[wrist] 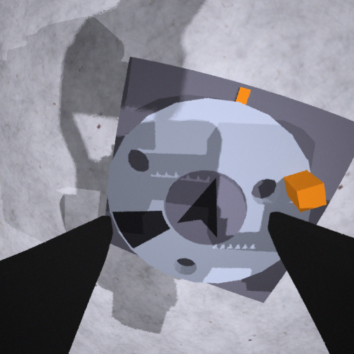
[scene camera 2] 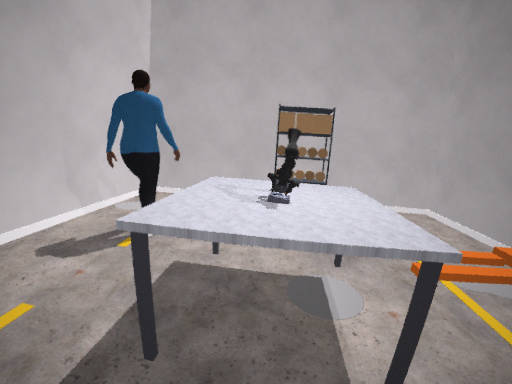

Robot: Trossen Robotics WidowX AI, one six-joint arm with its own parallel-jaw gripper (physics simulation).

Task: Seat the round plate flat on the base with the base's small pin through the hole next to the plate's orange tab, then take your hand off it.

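Frame: origin at the arm's base, x left, y back, z up, level; millimetres.
Where they show: gripper, fingertip midpoint: [scene camera 2: 278, 193]; arm's base at its link origin: [scene camera 2: 282, 183].
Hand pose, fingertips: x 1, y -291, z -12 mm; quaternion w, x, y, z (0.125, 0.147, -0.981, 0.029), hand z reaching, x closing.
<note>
Each offset is from my fingertips to the top centre of the thing. Level surfaces: height alone.
The round pale plate @[dx +4, dy +6, dz +6 mm] [wrist: 255, 145] [scene camera 2: 278, 195] lies over the square dark-grey base @[dx +4, dy +7, dz -3 mm] [wrist: 325, 131] [scene camera 2: 278, 200]. Its raised orange tab [wrist: 305, 191] is at the right in the wrist view, with a hole [wrist: 263, 188] just left of it. A small orange mark [wrist: 243, 95] on the base is at the upper edge, well apart from the tab. The pin cannot be made out, and whether the plate sits fully flat is unclear. My gripper [wrist: 190, 222] [scene camera 2: 281, 190] is open and empty; its fingertips appear over the plate's left and right sides.
The base stands on the pale table @[dz -44 mm] [scene camera 2: 225, 215]. A shelf rack [scene camera 2: 306, 108] with boxes stands behind the table. A person in a blue top [scene camera 2: 140, 122] is at the left beyond the table. Orange bars [scene camera 2: 470, 273] are at the right.
</note>
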